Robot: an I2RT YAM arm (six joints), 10 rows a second.
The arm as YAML. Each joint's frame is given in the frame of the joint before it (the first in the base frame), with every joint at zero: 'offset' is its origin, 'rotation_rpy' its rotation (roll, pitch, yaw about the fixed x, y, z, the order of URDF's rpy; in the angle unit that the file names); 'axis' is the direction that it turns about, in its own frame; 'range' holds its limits. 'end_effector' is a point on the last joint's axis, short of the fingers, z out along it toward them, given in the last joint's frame.
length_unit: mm
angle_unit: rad
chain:
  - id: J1
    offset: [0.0, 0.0, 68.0]
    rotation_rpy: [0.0, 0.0, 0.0]
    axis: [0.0, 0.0, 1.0]
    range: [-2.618, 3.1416]
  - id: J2
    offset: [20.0, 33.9, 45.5]
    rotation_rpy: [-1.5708, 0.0, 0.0]
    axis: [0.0, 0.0, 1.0]
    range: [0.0, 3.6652]
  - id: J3
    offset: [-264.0, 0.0, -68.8]
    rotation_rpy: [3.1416, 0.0, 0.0]
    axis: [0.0, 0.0, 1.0]
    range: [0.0, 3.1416]
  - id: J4
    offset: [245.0, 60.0, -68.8]
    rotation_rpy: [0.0, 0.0, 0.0]
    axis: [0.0, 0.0, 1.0]
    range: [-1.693, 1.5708]
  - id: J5
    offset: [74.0, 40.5, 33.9]
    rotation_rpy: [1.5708, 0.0, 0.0]
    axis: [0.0, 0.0, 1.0]
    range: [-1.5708, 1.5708]
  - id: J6
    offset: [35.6, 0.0, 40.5]
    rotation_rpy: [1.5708, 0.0, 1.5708]
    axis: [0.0, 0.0, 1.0]
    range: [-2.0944, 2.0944]
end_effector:
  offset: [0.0, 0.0, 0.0]
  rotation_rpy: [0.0, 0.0, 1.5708]
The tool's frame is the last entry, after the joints.
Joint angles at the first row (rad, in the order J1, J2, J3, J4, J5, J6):
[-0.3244, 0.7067, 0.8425, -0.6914, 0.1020, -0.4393]
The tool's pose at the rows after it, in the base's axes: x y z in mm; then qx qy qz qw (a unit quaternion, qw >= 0):
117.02, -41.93, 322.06, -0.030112, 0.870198, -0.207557, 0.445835
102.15, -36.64, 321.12, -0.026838, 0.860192, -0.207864, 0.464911
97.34, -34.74, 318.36, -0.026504, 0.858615, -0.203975, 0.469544
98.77, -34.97, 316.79, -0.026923, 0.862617, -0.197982, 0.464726
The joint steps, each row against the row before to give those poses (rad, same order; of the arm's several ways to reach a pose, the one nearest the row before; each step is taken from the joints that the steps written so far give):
[-0.0011, -0.0893, -0.0034, -0.0740, -0.0373, 0.0081]
[-0.0008, -0.0785, -0.0222, -0.0157, -0.0095, 0.0099]
[-0.0008, -0.0283, -0.0141, -0.0076, -0.0096, 0.0053]
[0.0000, 0.0084, -0.0007, -0.0065, -0.0069, 0.0038]

